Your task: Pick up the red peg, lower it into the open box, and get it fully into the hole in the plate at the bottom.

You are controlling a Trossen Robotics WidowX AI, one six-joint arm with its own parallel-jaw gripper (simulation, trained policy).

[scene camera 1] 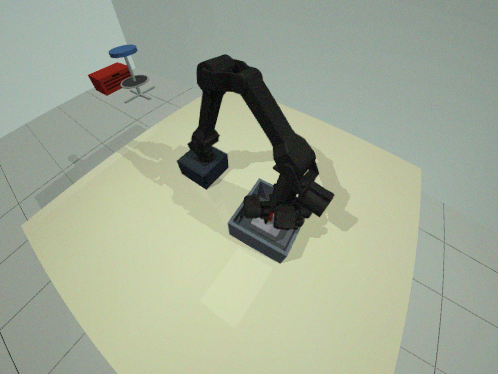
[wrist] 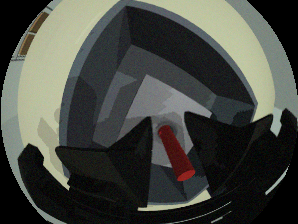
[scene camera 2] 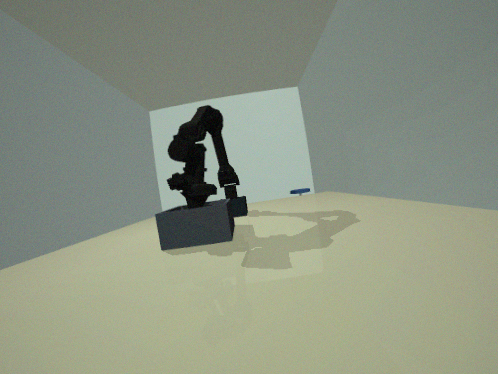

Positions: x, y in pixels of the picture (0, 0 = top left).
Scene:
My gripper shows in scene camera 1 (270, 222), in the wrist view and in scene camera 2. A grey box shows in scene camera 1, in the wrist view and in scene camera 2 (180, 227). The same spot on the grey box: (wrist: 106, 73) is (scene camera 1: 289, 240). The same spot on my gripper: (scene camera 2: 193, 201) is (wrist: 112, 146).

